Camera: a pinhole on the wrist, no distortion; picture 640 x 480 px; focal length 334.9 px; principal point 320.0 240.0 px. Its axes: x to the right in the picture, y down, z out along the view. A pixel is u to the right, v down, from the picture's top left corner.
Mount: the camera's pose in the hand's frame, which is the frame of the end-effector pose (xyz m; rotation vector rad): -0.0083 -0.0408 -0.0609 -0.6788 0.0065 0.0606
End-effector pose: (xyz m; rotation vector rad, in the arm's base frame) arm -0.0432 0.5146 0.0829 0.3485 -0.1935 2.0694
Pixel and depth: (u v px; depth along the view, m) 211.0 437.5 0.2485
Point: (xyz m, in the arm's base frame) -0.1834 0.3078 0.0918
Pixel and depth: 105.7 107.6 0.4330
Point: 0.0818 0.1338 0.3618
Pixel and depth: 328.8 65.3 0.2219
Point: -0.0208 0.4598 0.2577
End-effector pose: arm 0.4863 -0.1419 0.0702 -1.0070 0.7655 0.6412
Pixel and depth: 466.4 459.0 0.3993
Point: 0.2661 0.1184 -0.2291
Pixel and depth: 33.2 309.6 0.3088
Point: 0.2164 0.0319 0.2502
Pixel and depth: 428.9 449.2 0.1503
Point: 0.4047 -0.0901 -0.0216
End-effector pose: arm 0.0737 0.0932 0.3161 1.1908 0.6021 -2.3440
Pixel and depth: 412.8 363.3 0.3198
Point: 0.1098 -0.1891 0.2730
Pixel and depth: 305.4 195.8 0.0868
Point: 0.0741 0.0841 0.3331
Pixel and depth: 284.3 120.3 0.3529
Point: -0.0443 -0.1282 0.4945
